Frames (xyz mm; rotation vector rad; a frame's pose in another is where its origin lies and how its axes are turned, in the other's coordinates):
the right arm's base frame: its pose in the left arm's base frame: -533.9 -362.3 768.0 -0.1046 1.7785 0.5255
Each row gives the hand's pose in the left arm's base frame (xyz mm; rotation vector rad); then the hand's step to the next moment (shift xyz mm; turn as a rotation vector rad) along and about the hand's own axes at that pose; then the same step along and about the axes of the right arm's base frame.
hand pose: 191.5 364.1 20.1 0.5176 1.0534 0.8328
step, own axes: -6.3 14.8 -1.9 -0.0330 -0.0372 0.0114
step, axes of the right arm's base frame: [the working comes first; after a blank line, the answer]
step, axes of the left arm's base frame: -8.4 3.8 13.4 0.0151 -0.0485 -0.0042

-9.4 10.1 -8.4 -0.0101 -0.0497 -0.0052
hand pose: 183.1 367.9 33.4 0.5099 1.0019 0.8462
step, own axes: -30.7 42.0 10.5 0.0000 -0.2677 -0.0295
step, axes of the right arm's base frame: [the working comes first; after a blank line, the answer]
step, axes of the left arm's base frame: -14.9 -0.2 50.9 0.0749 -0.1573 -0.2054

-43.7 19.9 -22.7 0.1402 -0.2263 0.0411
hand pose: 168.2 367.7 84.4 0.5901 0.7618 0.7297
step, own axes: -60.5 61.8 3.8 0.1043 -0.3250 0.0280
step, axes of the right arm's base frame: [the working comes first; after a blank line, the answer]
step, axes of the left arm's base frame: -50.4 -9.2 69.8 0.1937 -0.1248 -0.2533

-53.3 29.4 -61.5 0.1586 -0.2518 0.1695
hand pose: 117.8 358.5 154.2 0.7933 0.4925 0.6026
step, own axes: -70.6 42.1 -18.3 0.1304 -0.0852 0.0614
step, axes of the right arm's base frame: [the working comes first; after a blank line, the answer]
step, axes of the left arm's base frame: -75.6 -14.2 34.3 0.1588 0.0082 -0.0523

-14.0 23.1 -79.8 0.0065 -0.0622 0.1553
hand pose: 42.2 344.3 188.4 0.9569 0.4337 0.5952
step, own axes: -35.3 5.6 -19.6 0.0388 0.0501 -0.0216
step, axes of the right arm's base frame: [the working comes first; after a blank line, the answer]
step, axes of the left arm's base frame: -39.9 -8.0 -2.3 0.0029 0.0605 0.0285

11.6 5.8 -38.6 -0.0153 0.0614 0.0218
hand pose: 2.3 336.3 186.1 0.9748 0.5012 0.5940
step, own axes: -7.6 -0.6 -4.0 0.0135 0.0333 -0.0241
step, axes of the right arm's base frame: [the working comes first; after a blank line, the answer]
step, axes of the left arm's base frame: -8.0 -2.9 -1.4 -0.0133 0.0380 0.0159

3.0 -0.3 -8.1 -0.0036 0.0431 0.0005
